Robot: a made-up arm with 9 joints. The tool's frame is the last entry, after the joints.
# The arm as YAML. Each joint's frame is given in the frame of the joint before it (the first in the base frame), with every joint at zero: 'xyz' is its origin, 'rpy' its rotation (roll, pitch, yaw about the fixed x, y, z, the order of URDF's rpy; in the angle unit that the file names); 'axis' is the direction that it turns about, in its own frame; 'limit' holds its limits. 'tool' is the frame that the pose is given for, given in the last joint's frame.
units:
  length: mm
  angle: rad
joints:
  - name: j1
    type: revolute
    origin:
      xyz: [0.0, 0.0, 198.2]
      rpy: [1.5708, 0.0, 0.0]
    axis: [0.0, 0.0, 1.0]
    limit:
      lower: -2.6
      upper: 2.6
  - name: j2
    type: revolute
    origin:
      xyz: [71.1, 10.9, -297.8]
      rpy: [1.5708, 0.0, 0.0]
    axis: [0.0, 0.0, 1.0]
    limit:
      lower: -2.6
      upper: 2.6
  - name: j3
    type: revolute
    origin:
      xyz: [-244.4, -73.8, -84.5]
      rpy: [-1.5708, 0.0, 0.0]
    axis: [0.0, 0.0, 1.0]
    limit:
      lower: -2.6
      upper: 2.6
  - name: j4
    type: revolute
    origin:
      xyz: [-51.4, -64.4, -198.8]
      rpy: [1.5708, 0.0, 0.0]
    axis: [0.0, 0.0, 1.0]
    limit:
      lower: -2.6
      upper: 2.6
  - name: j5
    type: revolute
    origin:
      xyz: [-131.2, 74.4, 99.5]
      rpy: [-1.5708, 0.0, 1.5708]
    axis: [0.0, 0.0, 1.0]
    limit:
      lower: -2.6
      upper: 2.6
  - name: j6
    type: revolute
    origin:
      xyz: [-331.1, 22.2, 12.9]
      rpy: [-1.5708, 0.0, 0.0]
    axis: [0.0, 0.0, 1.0]
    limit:
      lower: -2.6
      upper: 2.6
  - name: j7
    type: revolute
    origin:
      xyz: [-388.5, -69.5, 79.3]
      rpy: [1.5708, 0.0, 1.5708]
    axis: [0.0, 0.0, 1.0]
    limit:
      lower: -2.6
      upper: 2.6
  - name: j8
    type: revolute
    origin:
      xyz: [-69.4, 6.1, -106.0]
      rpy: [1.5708, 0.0, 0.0]
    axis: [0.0, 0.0, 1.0]
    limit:
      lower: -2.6
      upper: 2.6
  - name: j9
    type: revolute
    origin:
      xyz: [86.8, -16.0, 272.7]
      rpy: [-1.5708, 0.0, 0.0]
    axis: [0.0, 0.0, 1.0]
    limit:
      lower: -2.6
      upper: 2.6
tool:
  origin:
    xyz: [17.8, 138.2, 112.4]
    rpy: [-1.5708, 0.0, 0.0]
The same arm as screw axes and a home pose.
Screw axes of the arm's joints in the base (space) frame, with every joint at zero. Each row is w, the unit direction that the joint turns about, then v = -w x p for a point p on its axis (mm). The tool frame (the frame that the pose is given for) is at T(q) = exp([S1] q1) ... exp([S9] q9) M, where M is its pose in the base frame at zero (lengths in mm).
S1 = (0, -1, 0, 198.2, 0, 0)
S2 = (0, 0, -1, -297.8, 71.1, 0)
S3 = (0, -1, 0, 293.6, 0, 173.3)
S4 = (0, 0, -1, -570.4, -224.7, 0)
S5 = (-1, 0, 0, 0, -129.7, 496)
S6 = (0, 0, 1, 827.1, 368.8, 0)
S7 = (0, -1, 0, 231.2, 0, 438.3)
S8 = (0, 0, -1, -1321.6, -507.7, 0)
S9 = (0, -1, 0, -35.4, 0, 420.9)
M =
1 0 0.000007 -403.1
0 1 -0.000007 1225.2
-0.000007 0.000007 1 102.8
0 0 0 1
Joint limits (rad, base to tool): -2.6..2.6 -2.6..2.6 -2.6..2.6 -2.6..2.6 -2.6..2.6 -2.6..2.6 -2.6..2.6 -2.6..2.6 -2.6..2.6

